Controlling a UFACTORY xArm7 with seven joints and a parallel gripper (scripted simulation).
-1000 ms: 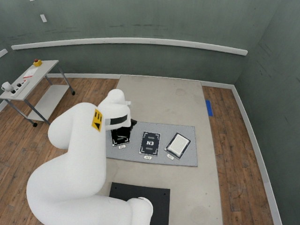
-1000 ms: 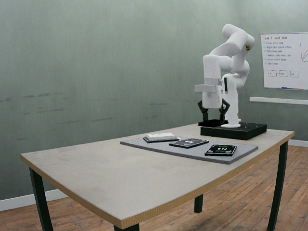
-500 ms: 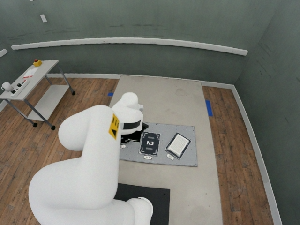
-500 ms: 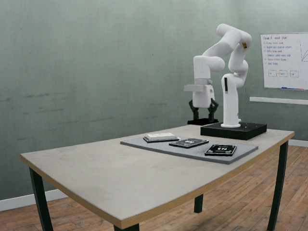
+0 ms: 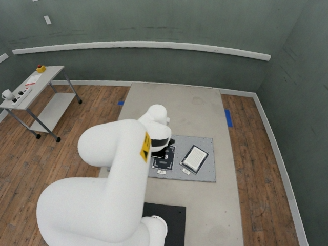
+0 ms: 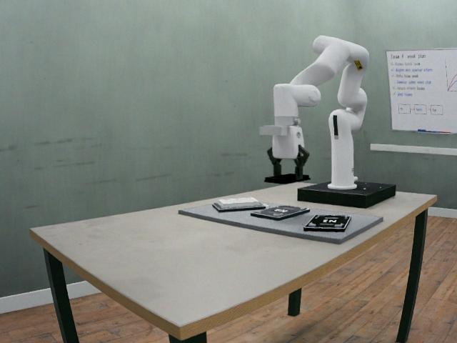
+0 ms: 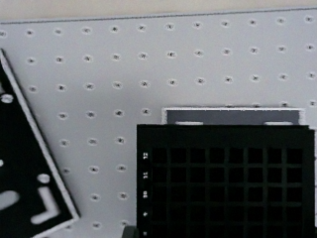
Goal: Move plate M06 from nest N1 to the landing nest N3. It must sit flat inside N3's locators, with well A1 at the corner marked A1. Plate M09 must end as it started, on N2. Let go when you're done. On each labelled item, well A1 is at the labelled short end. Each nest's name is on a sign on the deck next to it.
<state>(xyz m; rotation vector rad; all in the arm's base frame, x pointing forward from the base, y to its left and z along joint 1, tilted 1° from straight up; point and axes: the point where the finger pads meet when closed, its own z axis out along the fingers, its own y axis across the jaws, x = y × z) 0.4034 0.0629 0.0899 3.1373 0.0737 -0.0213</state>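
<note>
The dark nest N3 is 120 mm below my hand and 30 mm to the right of it. Round my hand: white plate M09: 220 mm to the right, 110 mm below, 20 mm ahead; black plate M06: 10 mm below.
</note>
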